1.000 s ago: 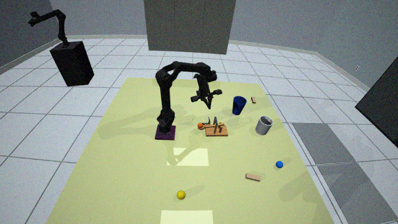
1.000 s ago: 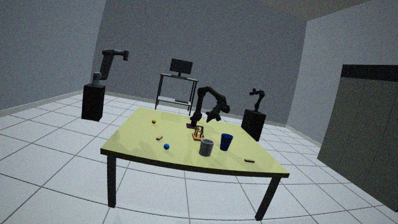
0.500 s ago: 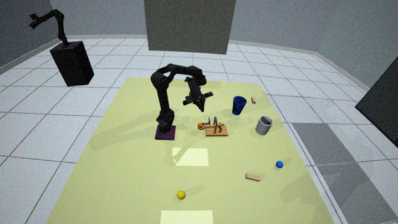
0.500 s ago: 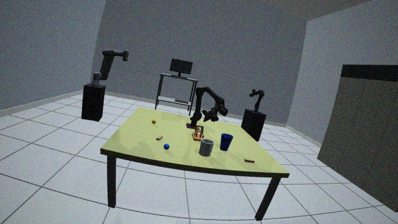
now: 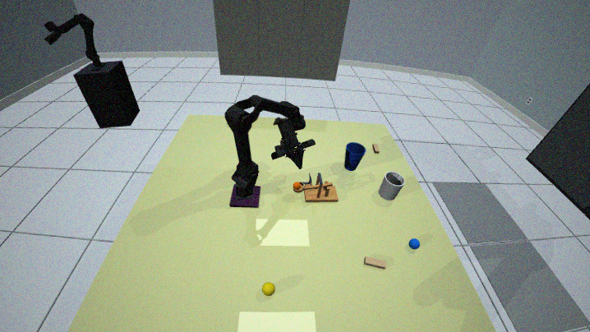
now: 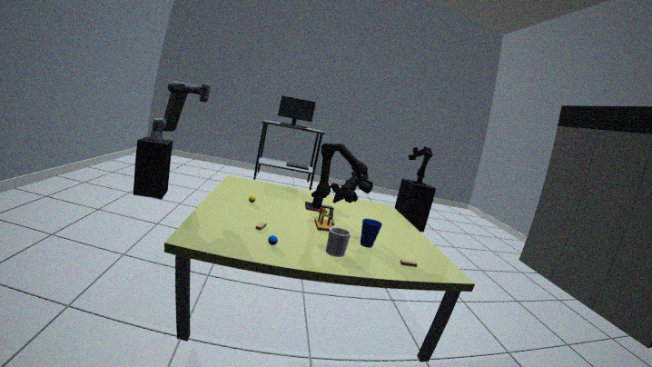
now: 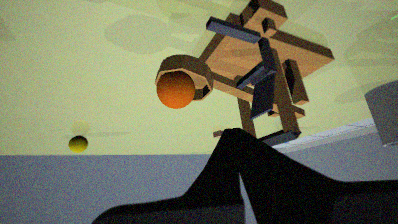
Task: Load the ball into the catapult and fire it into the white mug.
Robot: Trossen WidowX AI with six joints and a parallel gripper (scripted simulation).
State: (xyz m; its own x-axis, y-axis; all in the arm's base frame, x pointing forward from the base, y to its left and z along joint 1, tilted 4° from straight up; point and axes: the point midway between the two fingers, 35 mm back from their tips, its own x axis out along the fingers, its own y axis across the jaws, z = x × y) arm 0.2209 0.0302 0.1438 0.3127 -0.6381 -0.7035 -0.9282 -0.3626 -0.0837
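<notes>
Now: the orange ball 20 mm behind my gripper tip, 40 mm to the right of it and 50 mm below it. From my gripper tip the other things lie so: wooden catapult: 50 mm ahead, 30 mm to the right, 60 mm below; white mug: 400 mm ahead, 100 mm to the right, 80 mm below; blue cup: 290 mm ahead, 100 mm to the left, 80 mm below.
</notes>
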